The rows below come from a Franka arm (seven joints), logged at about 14 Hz.
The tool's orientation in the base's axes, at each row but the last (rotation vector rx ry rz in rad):
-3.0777, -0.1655, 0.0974
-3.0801, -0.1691, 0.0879
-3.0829, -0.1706, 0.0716
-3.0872, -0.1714, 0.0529
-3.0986, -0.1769, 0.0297
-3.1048, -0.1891, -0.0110
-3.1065, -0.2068, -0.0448
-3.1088, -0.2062, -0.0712
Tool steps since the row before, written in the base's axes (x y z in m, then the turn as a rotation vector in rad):
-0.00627, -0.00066, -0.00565, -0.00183, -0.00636, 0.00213
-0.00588, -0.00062, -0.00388, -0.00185, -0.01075, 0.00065
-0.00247, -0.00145, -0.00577, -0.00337, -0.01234, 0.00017
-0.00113, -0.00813, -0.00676, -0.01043, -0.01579, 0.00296
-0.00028, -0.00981, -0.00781, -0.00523, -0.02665, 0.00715
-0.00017, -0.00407, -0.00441, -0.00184, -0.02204, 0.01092
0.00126, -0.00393, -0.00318, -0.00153, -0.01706, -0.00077
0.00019, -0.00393, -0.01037, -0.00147, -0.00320, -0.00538
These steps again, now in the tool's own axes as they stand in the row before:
-0.00595, 0.00034, 0.00601, -0.00264, 0.00599, -0.00235
-0.00570, 0.00021, 0.00419, -0.00306, 0.01043, -0.00110
-0.00236, 0.00149, 0.00580, -0.00473, 0.01187, -0.00063
-0.00182, 0.00829, 0.00641, -0.01221, 0.01438, -0.00332
-0.00127, 0.01001, 0.00745, -0.00836, 0.02559, -0.00801
-0.00070, 0.00415, 0.00428, -0.00440, 0.02131, -0.01162
0.00063, 0.00414, 0.00309, -0.00379, 0.01672, 0.00022
-0.00082, 0.00415, 0.01025, -0.00213, 0.00309, 0.00522

